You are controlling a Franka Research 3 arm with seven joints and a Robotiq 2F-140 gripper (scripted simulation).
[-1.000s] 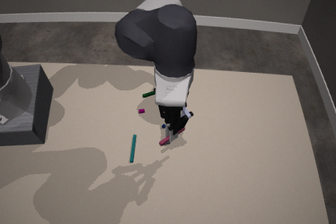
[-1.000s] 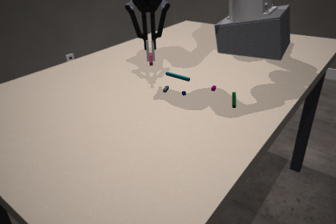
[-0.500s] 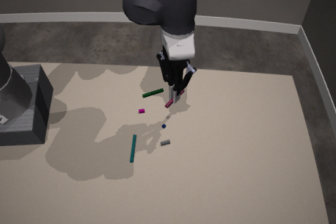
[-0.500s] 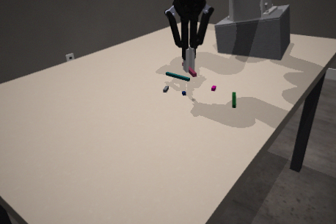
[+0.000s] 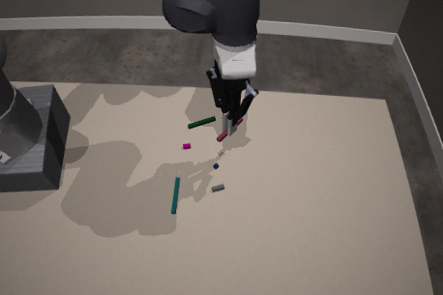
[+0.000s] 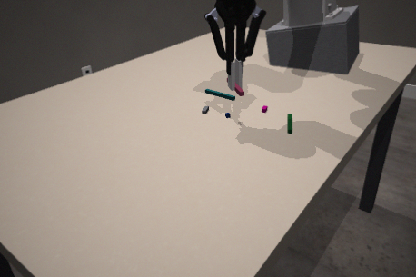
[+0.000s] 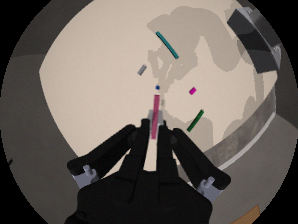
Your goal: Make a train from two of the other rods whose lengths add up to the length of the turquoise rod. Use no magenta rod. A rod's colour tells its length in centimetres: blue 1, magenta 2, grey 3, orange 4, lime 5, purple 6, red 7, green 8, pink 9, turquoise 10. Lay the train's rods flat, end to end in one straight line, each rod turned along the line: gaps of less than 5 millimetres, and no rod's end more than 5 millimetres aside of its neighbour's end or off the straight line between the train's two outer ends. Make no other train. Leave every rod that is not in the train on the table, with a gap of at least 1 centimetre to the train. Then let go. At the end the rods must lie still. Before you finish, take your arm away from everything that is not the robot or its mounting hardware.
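My hand is 13 cm above the blue rod, 4 cm to the left of it and 3 cm past it. Also, from my hand: pink rod (3 cm below); magenta rod (13 cm below, 11 cm behind, 1 cm to the left); grey rod (13 cm below, 11 cm to the right, 1 cm behind).
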